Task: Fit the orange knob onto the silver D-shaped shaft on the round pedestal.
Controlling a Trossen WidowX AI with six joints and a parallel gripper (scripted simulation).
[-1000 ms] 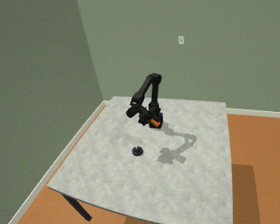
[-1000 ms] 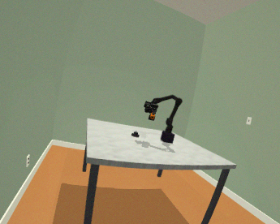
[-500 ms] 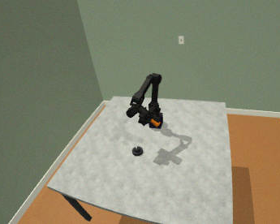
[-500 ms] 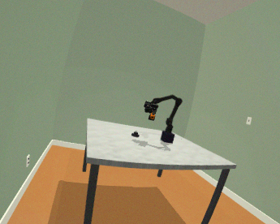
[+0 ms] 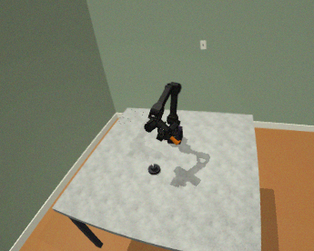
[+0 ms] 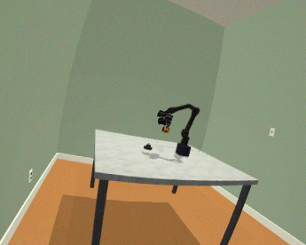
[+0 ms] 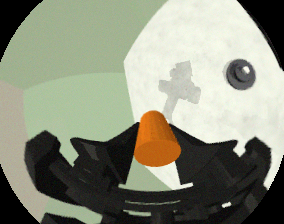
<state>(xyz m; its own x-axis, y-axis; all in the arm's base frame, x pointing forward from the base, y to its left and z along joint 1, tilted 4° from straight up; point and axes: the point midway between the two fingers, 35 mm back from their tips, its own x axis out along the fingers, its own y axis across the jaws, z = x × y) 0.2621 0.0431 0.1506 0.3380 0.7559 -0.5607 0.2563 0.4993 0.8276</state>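
My gripper tip is now 10 mm past the orange knob, 20 mm to the left of it and 20 mm below it. From my gripper tip the other things lie so: dark round pedestal 60 mm ahead, 170 mm to the right, 190 mm below.
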